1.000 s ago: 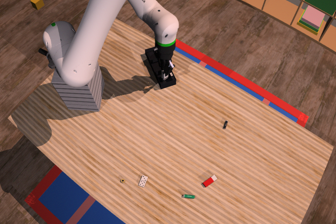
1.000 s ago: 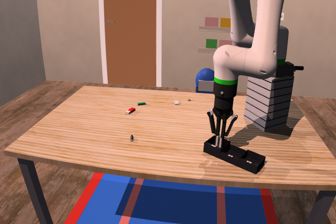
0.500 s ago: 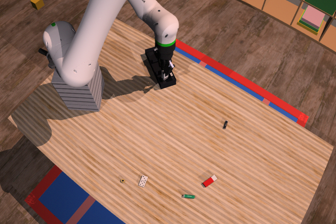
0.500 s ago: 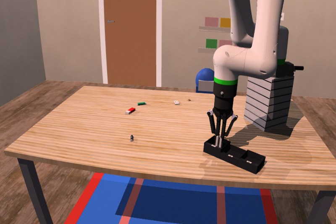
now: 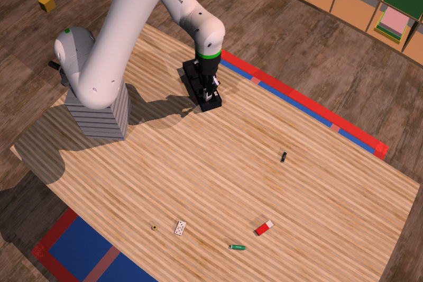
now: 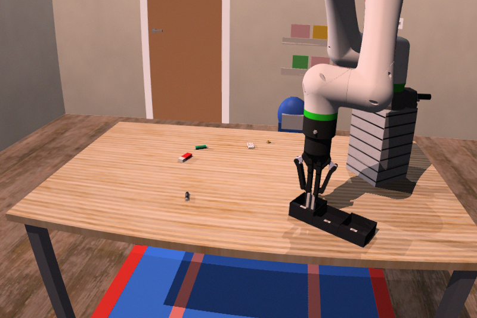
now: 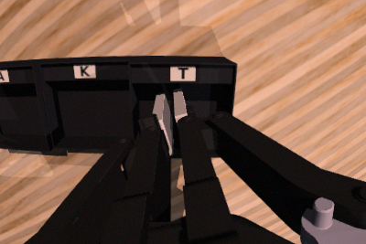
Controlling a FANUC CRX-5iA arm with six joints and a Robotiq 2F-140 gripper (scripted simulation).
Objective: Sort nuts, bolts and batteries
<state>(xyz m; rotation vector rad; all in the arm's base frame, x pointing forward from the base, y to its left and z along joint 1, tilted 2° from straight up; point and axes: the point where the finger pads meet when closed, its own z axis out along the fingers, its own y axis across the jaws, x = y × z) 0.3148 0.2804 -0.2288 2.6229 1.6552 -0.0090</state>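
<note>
Right now my hand is 60 mm past the three joined black bins, 50 mm to the right of it and 30 mm above it. Round my hand: dark battery (390 mm ahead, 100 mm to the right, 40 mm below); white domino (170 mm ahead, 530 mm to the right, 40 mm below); brass nut (90 mm ahead, 570 mm to the right, 50 mm below).
</note>
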